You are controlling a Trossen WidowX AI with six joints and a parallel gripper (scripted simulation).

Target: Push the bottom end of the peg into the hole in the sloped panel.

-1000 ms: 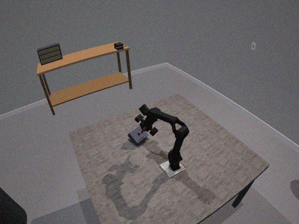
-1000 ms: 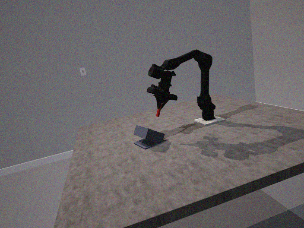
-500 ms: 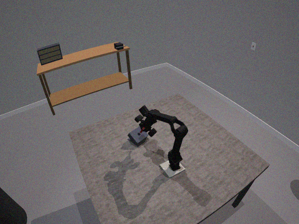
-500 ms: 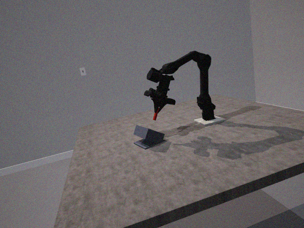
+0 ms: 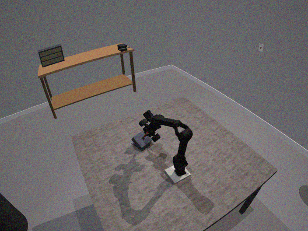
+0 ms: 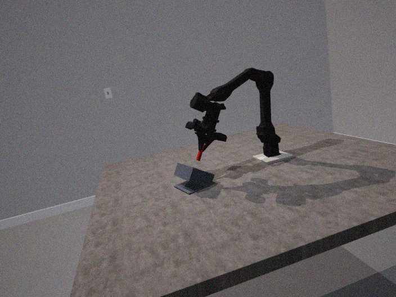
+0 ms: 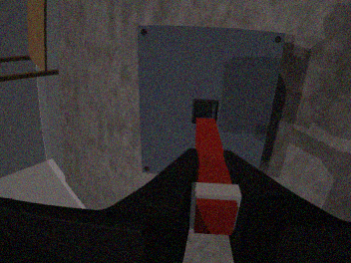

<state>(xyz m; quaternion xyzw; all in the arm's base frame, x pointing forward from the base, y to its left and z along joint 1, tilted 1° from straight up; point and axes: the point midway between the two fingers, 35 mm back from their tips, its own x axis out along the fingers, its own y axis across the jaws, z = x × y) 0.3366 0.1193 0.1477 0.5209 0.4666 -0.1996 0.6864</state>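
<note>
Right now the grey sloped panel is 90 mm below my gripper tip, 50 mm ahead of it and 20 mm to the left of it. Also, from my gripper tip: red peg 10 mm behind, 10 mm above.
</note>
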